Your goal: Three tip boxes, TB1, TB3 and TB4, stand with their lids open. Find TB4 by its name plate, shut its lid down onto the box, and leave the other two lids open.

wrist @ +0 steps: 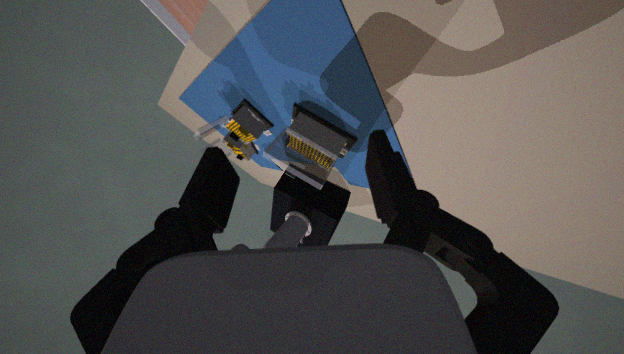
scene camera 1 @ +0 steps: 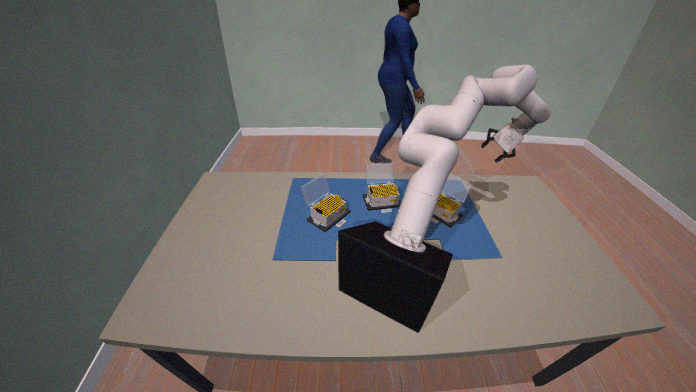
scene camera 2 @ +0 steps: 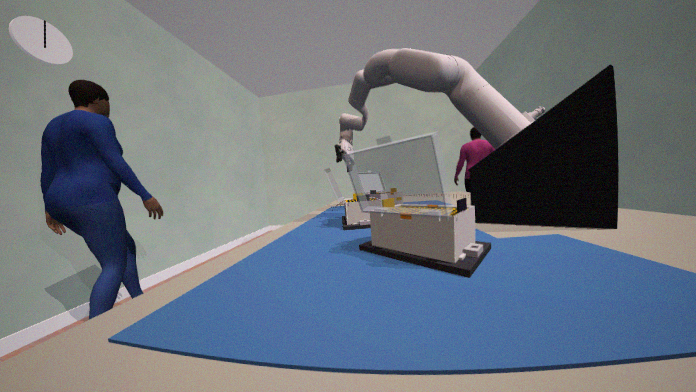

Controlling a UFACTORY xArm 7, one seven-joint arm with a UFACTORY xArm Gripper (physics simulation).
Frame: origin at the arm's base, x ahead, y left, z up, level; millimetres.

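Seen in the pictures: gripper, fingertip midpoint: (wrist: 296, 156) (scene camera 1: 488, 154) (scene camera 2: 344, 166); arm's base, origin of the base link: (wrist: 299, 223) (scene camera 1: 404, 242) (scene camera 2: 516, 140).
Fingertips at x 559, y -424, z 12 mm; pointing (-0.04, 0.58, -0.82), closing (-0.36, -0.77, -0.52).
Observation:
Pixels of each thing's middle, then the offset from my fingertips to it. "spot": a spot on its surface instead. Level surfaces: height alone.
- left box, body centre: (scene camera 2: 425, 225) (scene camera 1: 330, 211) (wrist: 242, 147) 162 mm down, 288 mm back, 680 mm left
- middle box, body centre: (scene camera 2: 365, 209) (wrist: 248, 128) (scene camera 1: 383, 196) 162 mm down, 167 mm back, 468 mm left
- right box, body centre: (wrist: 308, 153) (scene camera 1: 445, 201) 131 mm down, 203 mm back, 212 mm left
- left lid, surface spot: (scene camera 2: 400, 172) (scene camera 1: 310, 189) spot: 84 mm down, 253 mm back, 766 mm left
- middle lid, surface spot: (scene camera 1: 380, 174) spot: 100 mm down, 87 mm back, 488 mm left
- right lid, surface spot: (scene camera 1: 458, 190) spot: 100 mm down, 161 mm back, 153 mm left
- blue mat, its level: 195 mm down
- beige table, its level: 198 mm down
Three pale tip boxes with yellow tips stand on dark bases, their clear lids up: a left box (scene camera 1: 329, 212) (scene camera 2: 412, 237), a middle box (scene camera 1: 384, 200) and a right box (scene camera 1: 448, 212), partly behind the arm in scene camera 1. Their lids are the left lid (scene camera 1: 316, 189) (scene camera 2: 400, 172), the middle lid (scene camera 1: 380, 174) and the right lid (scene camera 1: 458, 190). Small plates lie before the boxes; their lettering is too small to read, so I cannot tell which is TB4. My gripper (scene camera 1: 490, 153) (wrist: 296, 156) is open and empty, high above and beyond the right box.
The boxes stand on a blue mat (scene camera 1: 295, 245) (scene camera 2: 300, 320) on a beige table (scene camera 1: 200, 300). The black arm base (scene camera 1: 390, 280) (scene camera 2: 560, 175) stands at the mat's near edge. A person in blue (scene camera 1: 397, 75) (scene camera 2: 85, 170) is beyond the table; a person in pink (scene camera 2: 475, 152) is farther off.

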